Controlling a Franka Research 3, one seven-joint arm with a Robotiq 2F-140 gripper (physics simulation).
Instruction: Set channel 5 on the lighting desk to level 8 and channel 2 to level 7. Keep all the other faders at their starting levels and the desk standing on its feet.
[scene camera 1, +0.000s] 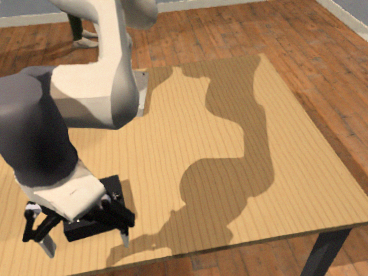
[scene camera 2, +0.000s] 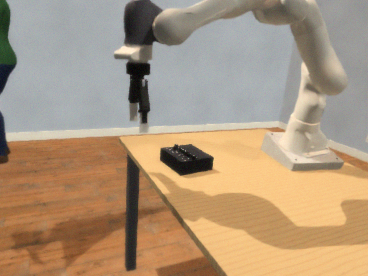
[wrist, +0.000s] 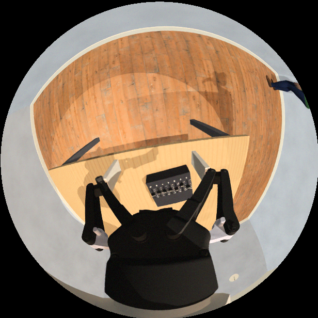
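The black lighting desk (scene camera 1: 82, 231) (scene camera 2: 187, 161) (wrist: 170, 189) stands upright and flat on the table (scene camera 1: 310, 205) (scene camera 2: 250, 175) (wrist: 227, 150), near its edge. Its row of faders with small light marks shows in the wrist view, but channel numbers and levels are too small to read. My gripper (scene camera 1: 86, 242) (scene camera 2: 139, 120) (wrist: 154, 161) is open and empty. It hangs clearly above the desk's height with its fingers apart. In scene camera 1 the hand and fingers cover part of the desk. In the wrist view the desk shows between the two fingers, closer to the right one.
The robot's base (scene camera 2: 305, 159) is bolted at the far side of the table in scene camera 2. The arm's shadow falls across the tabletop. A person in green and blue (scene camera 2: 6, 55) (wrist: 291, 87) stands beyond the table; the legs (scene camera 1: 80, 37) show in scene camera 1.
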